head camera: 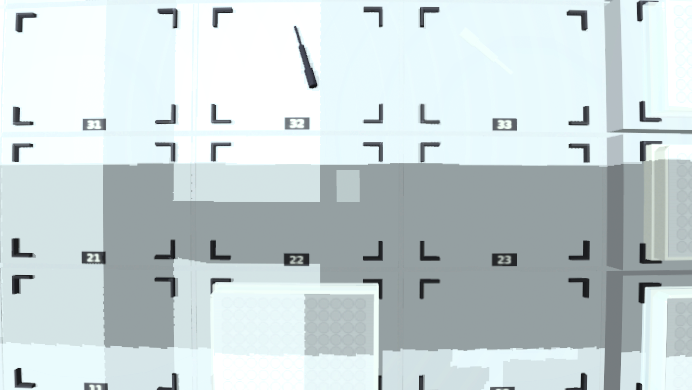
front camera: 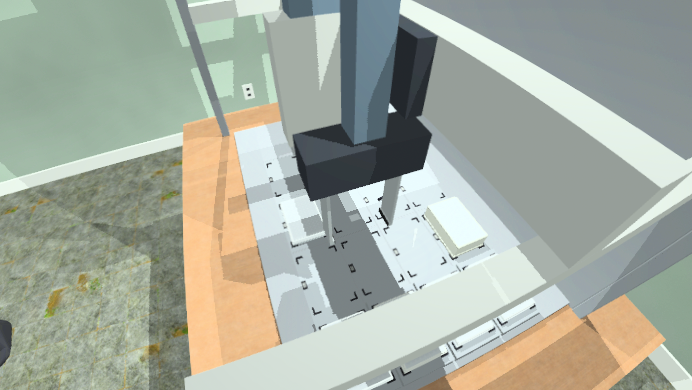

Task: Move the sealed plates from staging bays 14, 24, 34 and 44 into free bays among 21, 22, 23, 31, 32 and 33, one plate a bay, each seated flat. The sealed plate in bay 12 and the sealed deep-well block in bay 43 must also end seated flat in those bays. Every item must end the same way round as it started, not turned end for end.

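Frame: origin at the robot's base, x ahead, y left, z up, level; metres.
Where they show: gripper, between the fingertips: (front camera: 357, 226); robot's base, origin of its link: (head camera: 21, 382) (front camera: 267, 164).
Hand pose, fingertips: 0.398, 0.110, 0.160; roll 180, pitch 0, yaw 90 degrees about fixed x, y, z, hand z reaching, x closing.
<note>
Things, the pixels of their top centre, and the offset from my fingertips, as dx, dy, dz. "spot": a spot on its surface instead.
- bay 12, a spot on its surface: (head camera: 295, 330) (front camera: 307, 215) spot: -0.168, -0.055, -0.146
- cream deep-well block, centre of its top: (front camera: 457, 220) -0.006, +0.254, -0.118
- bay 34 plate, a spot on its surface: (head camera: 681, 60) spot: +0.110, +0.142, -0.131
- cream-edged bay 24 plate, a spot on its surface: (head camera: 684, 210) spot: +0.111, +0.035, -0.131
- bay 14 plate, a spot on its surface: (head camera: 683, 330) spot: +0.111, -0.051, -0.131
- bay 44 plate, a spot on its surface: (front camera: 517, 311) spot: +0.218, +0.248, -0.131
- dark screwdriver-like tool, centre of its top: (head camera: 303, 53) -0.164, +0.153, -0.152
- thin pale sliver, a spot on its surface: (head camera: 486, 51) (front camera: 414, 237) spot: -0.022, +0.157, -0.155
- small pale square, a spot on its surface: (head camera: 348, 186) (front camera: 354, 217) spot: -0.129, +0.052, -0.159
My gripper (front camera: 359, 233) is open, its two jaws wide apart above the middle of the deck, with no plate between them; the jaws do not show in the head view. The sealed plate in bay 12 (front camera: 301, 222) (head camera: 295, 330) lies within its corner marks. The cream deep-well block (front camera: 456, 225) stands in bay 43. At the right of the head view, cut by the edge, are the bay 34 plate (head camera: 681, 60), the cream-edged bay 24 plate (head camera: 684, 210) and the bay 14 plate (head camera: 683, 330). The bay 44 plate (front camera: 517, 311) shows partly past the front rail.
A dark screwdriver-like tool (head camera: 307, 65) lies in bay 32. A thin pale sliver (front camera: 414, 237) (head camera: 486, 51) lies in bay 33. A small pale square (front camera: 354, 218) (head camera: 348, 186) shows in bay 22. A front rail (front camera: 360, 345) crosses the near side.
</note>
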